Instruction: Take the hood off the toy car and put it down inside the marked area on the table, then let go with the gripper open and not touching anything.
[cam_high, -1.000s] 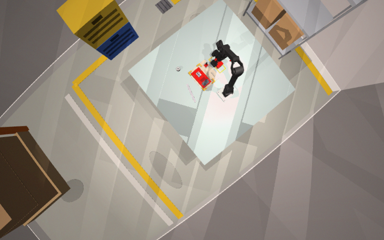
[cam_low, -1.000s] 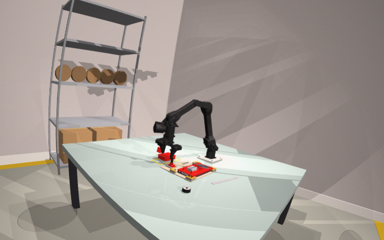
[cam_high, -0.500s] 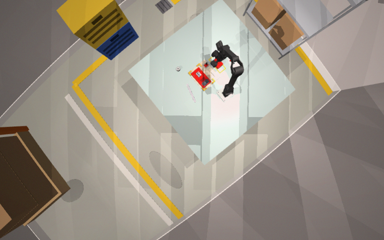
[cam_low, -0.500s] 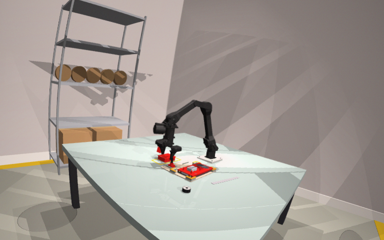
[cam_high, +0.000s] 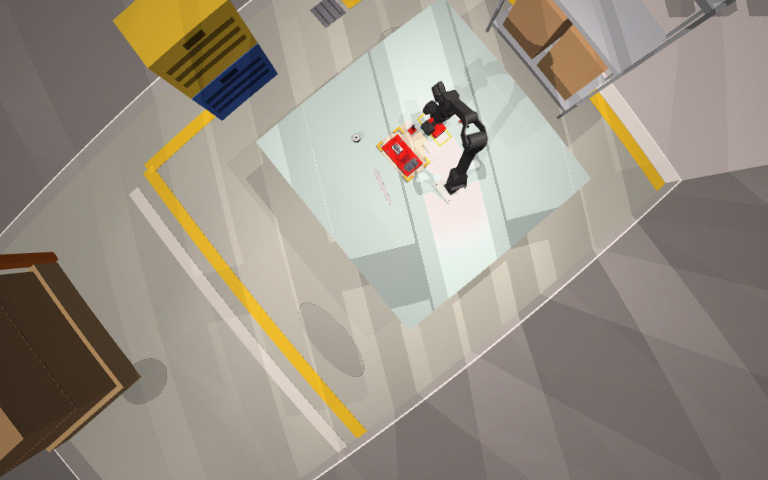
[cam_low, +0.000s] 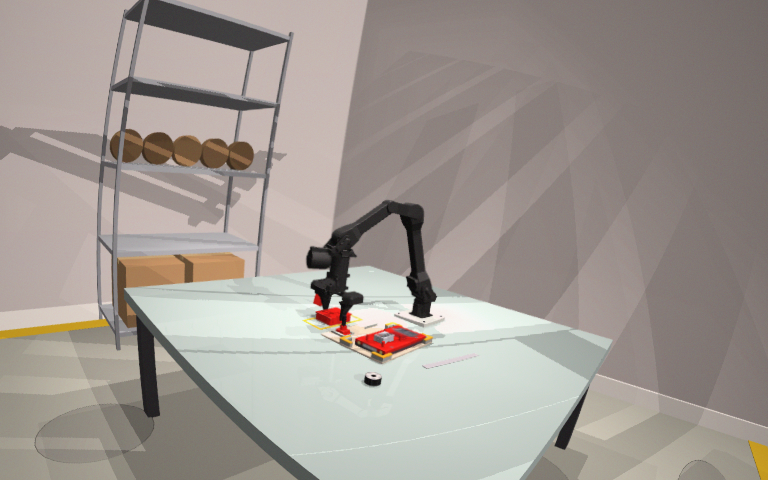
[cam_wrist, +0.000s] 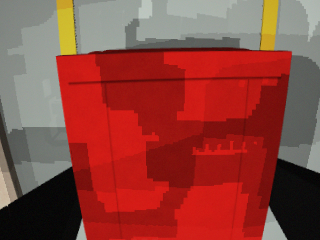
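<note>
Right now my gripper tip is right at the red hood. The rest, counted from my gripper tip: black ring 370 mm to the left, 180 mm ahead; then pale flat strip 400 mm to the left, 100 mm behind, 10 mm below.
</note>
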